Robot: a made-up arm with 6 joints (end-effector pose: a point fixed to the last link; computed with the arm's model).
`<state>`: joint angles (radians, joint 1 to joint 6).
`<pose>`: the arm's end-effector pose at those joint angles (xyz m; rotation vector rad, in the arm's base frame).
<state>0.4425 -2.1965 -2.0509 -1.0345 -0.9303 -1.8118</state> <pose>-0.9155 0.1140 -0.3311 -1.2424 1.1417 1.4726</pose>
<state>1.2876 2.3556 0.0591 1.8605 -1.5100 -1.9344</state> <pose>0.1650 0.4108 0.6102 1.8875 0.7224 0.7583</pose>
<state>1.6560 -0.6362 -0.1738 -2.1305 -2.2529 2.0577</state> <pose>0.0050 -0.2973 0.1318 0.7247 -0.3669 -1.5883</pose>
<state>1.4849 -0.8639 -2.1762 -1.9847 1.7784 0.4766</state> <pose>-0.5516 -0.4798 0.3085 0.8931 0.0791 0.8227</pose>
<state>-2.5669 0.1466 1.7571 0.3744 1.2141 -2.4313</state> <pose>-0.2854 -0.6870 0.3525 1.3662 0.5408 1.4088</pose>
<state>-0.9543 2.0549 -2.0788 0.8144 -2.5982 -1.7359</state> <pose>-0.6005 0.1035 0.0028 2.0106 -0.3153 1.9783</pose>
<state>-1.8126 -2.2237 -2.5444 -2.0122 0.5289 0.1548</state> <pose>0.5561 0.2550 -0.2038 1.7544 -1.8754 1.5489</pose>
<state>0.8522 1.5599 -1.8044 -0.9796 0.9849 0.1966</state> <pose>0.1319 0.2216 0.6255 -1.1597 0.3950 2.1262</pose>
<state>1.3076 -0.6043 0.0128 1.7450 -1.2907 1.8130</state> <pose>-0.2841 -0.2987 -0.2129 -0.8989 1.3214 -1.5098</pose>
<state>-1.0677 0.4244 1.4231 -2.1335 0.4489 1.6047</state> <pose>-0.3784 -0.4629 0.2889 -0.0120 1.6173 1.3869</pose>
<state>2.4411 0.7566 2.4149 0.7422 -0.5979 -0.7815</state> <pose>-0.0893 -0.1284 -0.1992 1.9442 -2.1275 0.0585</pose>
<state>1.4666 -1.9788 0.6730 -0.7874 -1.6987 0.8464</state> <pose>-0.4627 0.4158 0.1167 0.3394 2.7318 1.0810</pose>
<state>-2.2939 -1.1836 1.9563 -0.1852 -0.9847 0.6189</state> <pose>0.4716 0.0157 0.1470 -1.1523 -0.4370 -0.1372</pose>
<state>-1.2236 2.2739 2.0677 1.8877 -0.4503 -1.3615</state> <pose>0.0423 0.8779 -0.0329 -0.8151 -1.6184 -0.6596</pose>
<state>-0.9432 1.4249 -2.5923 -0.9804 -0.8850 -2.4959</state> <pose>-0.8362 -0.0803 -0.0718 0.5133 -0.5150 2.3665</pose>
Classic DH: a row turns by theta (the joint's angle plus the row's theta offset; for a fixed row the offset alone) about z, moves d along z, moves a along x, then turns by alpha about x. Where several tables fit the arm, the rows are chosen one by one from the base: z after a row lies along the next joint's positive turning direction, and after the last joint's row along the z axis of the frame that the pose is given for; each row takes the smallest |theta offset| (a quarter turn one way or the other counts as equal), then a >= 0, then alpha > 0; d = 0 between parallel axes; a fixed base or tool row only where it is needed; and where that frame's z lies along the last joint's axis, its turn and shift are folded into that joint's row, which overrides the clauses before.
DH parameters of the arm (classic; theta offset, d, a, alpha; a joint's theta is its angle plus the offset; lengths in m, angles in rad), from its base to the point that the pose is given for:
base (fixed): 0 0.0585 0 -1.5708
joint 1: 1.5708 0.1312 0.0629 -1.5708
joint 2: 0 0.0901 -0.1496 1.5708
joint 3: 1.4175 0 -0.0956 3.1416
joint 4: -0.1533 0.5802 -0.0479 1.5708
joint 5: 1.5708 0.1774 0.0671 1.5708
joint 6: 0 0.1262 -0.3563 -1.5708
tool (fixed): 1.5708 -0.048 0 0

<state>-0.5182 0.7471 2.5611 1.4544 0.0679 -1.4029</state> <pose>-0.0625 -0.0061 0.7100 0.8359 0.1295 -0.7577</pose>
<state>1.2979 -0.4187 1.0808 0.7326 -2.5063 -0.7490</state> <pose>0.0661 -0.6345 -0.3025 -1.4005 0.3385 -1.9854</pose>
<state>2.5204 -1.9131 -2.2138 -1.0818 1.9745 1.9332</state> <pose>-0.5364 -0.0849 0.6333 -1.4265 0.6025 0.6111</pose>
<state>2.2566 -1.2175 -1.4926 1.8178 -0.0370 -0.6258</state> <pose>-0.3267 0.0989 0.2883 -0.6042 -0.9908 -0.1550</pose>
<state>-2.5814 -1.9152 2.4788 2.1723 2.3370 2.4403</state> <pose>0.0415 0.3243 0.5446 -1.0527 1.3931 0.2191</pose>
